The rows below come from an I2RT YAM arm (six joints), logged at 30 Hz.
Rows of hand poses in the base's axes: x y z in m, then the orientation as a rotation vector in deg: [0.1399 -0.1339 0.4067 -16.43 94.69 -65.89]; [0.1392 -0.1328 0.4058 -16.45 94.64 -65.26]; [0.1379 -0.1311 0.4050 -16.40 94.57 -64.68]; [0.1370 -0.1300 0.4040 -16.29 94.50 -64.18]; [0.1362 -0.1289 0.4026 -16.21 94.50 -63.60]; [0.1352 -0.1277 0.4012 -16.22 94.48 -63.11]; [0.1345 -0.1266 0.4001 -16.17 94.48 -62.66]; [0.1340 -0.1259 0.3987 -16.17 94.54 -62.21]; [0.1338 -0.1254 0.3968 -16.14 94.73 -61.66]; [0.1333 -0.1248 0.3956 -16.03 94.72 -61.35]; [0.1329 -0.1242 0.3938 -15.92 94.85 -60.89]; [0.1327 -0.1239 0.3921 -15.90 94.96 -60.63]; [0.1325 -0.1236 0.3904 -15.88 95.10 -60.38]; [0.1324 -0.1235 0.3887 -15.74 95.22 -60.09]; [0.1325 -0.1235 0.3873 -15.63 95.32 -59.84]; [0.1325 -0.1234 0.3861 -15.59 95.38 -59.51]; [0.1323 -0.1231 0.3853 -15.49 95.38 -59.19]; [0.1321 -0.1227 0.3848 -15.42 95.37 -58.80]
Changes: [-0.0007 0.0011 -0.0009 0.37 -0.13 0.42]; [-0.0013 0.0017 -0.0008 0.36 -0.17 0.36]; [-0.0009 0.0011 -0.0010 0.34 -0.18 0.28]; [-0.0008 0.0011 -0.0014 0.40 -0.12 0.32]; [-0.0010 0.0012 -0.0014 0.30 -0.08 0.32]; [-0.0007 0.0011 -0.0011 0.30 -0.09 0.25]; [-0.0005 0.0007 -0.0014 0.30 -0.02 0.26]; [-0.0002 0.0005 -0.0019 0.42 0.07 0.26]; [-0.0005 0.0006 -0.0012 0.24 -0.10 0.13]; [-0.0004 0.0006 -0.0018 0.38 -0.01 0.18]; [-0.0002 0.0003 -0.0017 0.21 0.05 0.11]; [-0.0002 0.0003 -0.0017 0.21 0.07 0.09]; [-0.0001 0.0001 -0.0017 0.29 0.00 0.06]; [0.0001 0.0000 -0.0014 0.24 0.00 0.06]; [0.0000 0.0001 -0.0012 0.25 -0.01 0.16]; [-0.0002 0.0003 -0.0008 0.25 -0.09 0.14]; [-0.0002 0.0004 -0.0005 0.28 -0.09 0.20]
